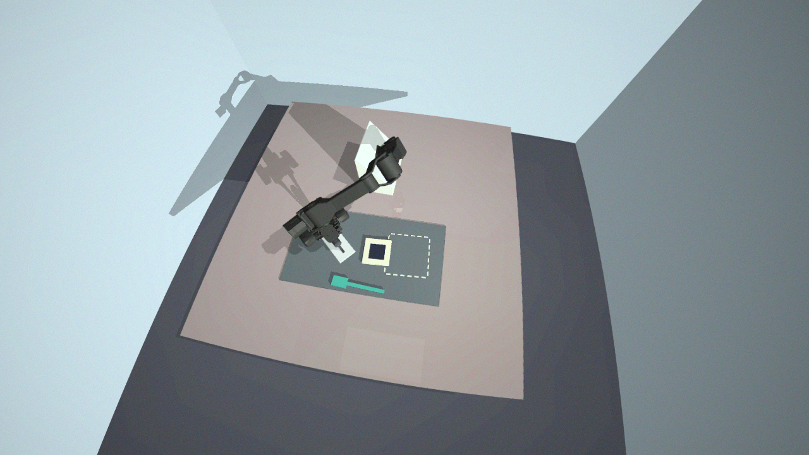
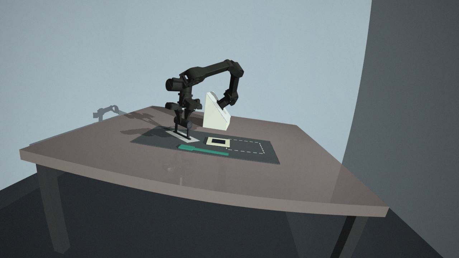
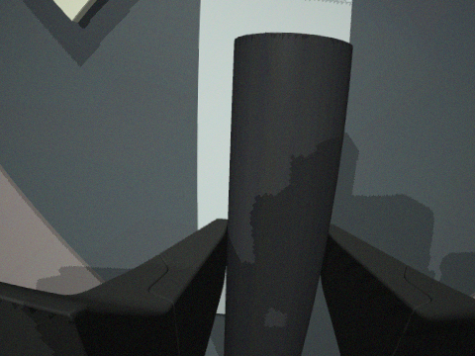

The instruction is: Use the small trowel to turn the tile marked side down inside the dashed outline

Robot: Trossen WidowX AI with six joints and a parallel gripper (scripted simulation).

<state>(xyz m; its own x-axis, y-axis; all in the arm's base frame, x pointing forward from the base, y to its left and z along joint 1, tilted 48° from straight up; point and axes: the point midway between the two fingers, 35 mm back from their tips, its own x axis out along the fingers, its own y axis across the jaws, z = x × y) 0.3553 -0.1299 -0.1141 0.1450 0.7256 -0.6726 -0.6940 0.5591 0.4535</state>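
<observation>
Now: the mat 40 mm ahead of my gripper tip, 140 mm to the left of it and 90 mm below it. Also, from my gripper tip: cream tile (40 mm ahead, 190 mm to the left, 60 mm below); then teal trowel (180 mm ahead, 100 mm to the left, 60 mm below); then grey float (10 mm ahead, 10 mm to the left, 30 mm below).
</observation>
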